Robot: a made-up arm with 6 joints. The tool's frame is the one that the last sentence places.
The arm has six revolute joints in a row. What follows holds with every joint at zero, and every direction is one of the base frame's.
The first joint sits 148 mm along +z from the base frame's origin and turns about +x.
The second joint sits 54 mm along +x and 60 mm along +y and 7 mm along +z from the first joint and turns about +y.
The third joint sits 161 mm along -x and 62 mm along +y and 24 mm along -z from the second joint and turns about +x.
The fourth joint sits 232 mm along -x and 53 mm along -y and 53 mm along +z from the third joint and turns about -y.
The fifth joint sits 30 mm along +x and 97 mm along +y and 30 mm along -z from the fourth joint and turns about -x.
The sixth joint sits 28 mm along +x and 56 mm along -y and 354 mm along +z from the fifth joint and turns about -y.
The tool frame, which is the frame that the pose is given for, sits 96 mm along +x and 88 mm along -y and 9 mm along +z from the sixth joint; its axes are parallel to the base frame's.
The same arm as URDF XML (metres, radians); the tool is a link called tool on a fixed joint. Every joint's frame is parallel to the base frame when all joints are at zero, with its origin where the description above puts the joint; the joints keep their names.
<robot name="arm">
  <joint name="tool_joint" type="fixed">
    <parent link="link6"/>
    <child link="tool"/>
    <origin xyz="0.096 -0.088 0.009"/>
  </joint>
  <joint name="joint 6" type="continuous">
    <parent link="link5"/>
    <child link="link6"/>
    <origin xyz="0.028 -0.056 0.354"/>
    <axis xyz="0 -1 0"/>
  </joint>
  <joint name="joint 5" type="continuous">
    <parent link="link4"/>
    <child link="link5"/>
    <origin xyz="0.03 0.097 -0.03"/>
    <axis xyz="-1 0 0"/>
  </joint>
  <joint name="joint 4" type="continuous">
    <parent link="link3"/>
    <child link="link4"/>
    <origin xyz="-0.232 -0.053 0.053"/>
    <axis xyz="0 -1 0"/>
  </joint>
  <joint name="joint 3" type="continuous">
    <parent link="link2"/>
    <child link="link3"/>
    <origin xyz="-0.161 0.062 -0.024"/>
    <axis xyz="1 0 0"/>
  </joint>
  <joint name="joint 2" type="continuous">
    <parent link="link1"/>
    <child link="link2"/>
    <origin xyz="0.054 0.06 0.007"/>
    <axis xyz="0 1 0"/>
  </joint>
  <joint name="joint 1" type="continuous">
    <parent link="base_link"/>
    <child link="link1"/>
    <origin xyz="0 0 0.148"/>
    <axis xyz="1 0 0"/>
  </joint>
  <link name="base_link"/>
  <link name="link1"/>
  <link name="link2"/>
  <link name="link3"/>
  <link name="link4"/>
  <link name="link5"/>
  <link name="link6"/>
  <link name="tool"/>
</robot>

